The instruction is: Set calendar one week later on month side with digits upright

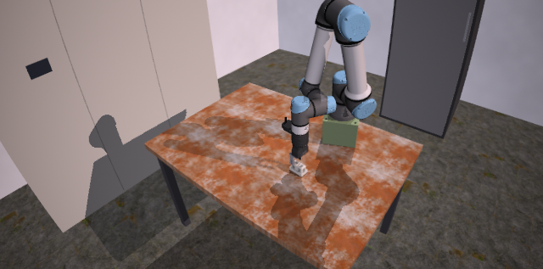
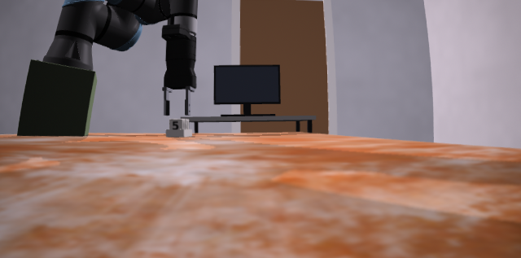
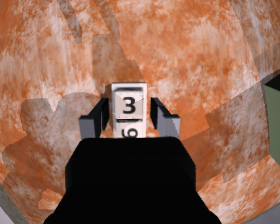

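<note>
Right now my hand is 60 mm above the white tray and 20 mm to the right of it.
</note>
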